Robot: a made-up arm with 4 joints.
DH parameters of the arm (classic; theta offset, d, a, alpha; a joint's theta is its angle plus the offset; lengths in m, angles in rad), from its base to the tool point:
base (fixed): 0 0.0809 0 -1.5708
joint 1: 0.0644 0 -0.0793 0
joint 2: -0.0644 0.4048 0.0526 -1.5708
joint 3: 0 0.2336 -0.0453 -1.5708
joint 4: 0 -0.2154 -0.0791 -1.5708
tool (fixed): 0 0.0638 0 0
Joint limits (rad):
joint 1: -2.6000..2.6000
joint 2: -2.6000..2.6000
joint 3: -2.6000..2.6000
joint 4: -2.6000..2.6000
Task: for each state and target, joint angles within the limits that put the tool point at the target. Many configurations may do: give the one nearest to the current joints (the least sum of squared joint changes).
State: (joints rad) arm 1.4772 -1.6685 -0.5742 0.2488
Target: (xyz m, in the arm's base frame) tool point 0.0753 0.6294 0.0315
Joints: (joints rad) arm 1.1614 -2.0909 0.0911 -0.1898
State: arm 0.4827 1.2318 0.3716 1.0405
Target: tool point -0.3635 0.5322 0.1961
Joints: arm 0.2304 1.0351 -0.4633 0.8072
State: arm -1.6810 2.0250 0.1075 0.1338
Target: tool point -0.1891 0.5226 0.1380
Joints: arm -1.1397 2.6000 -0.6923 -0.5933
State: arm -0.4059 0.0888 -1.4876 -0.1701
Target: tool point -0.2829 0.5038 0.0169
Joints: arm 0.0072 0.3955 -0.7270 -0.4013
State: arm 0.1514 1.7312 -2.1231 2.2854
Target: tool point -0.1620 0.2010 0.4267
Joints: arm 0.2970 2.3816 -2.2183 1.7651
